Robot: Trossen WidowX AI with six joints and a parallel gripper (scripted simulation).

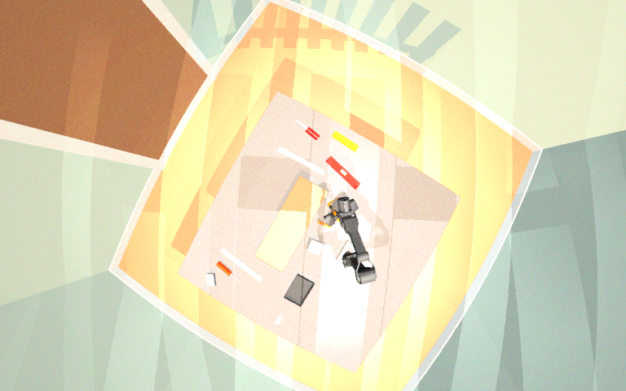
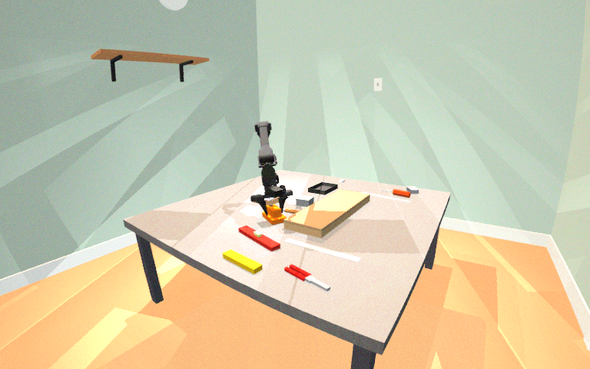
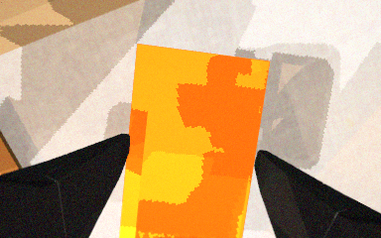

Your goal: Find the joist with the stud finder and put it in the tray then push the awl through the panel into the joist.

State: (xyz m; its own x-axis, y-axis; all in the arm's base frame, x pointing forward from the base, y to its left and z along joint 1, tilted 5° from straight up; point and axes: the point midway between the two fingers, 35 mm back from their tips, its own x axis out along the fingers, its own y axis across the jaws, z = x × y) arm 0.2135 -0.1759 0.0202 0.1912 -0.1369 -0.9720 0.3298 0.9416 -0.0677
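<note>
My gripper tip is now 20 mm below the stud finder, 20 mm past it and 10 mm to the right of it. Also, from my gripper tip: grey block 250 mm to the left, 40 mm behind, 10 mm below; then awl 110 mm to the left, 30 mm behind, 20 mm below; then red level 180 mm to the right, 100 mm ahead, 10 mm below.
</note>
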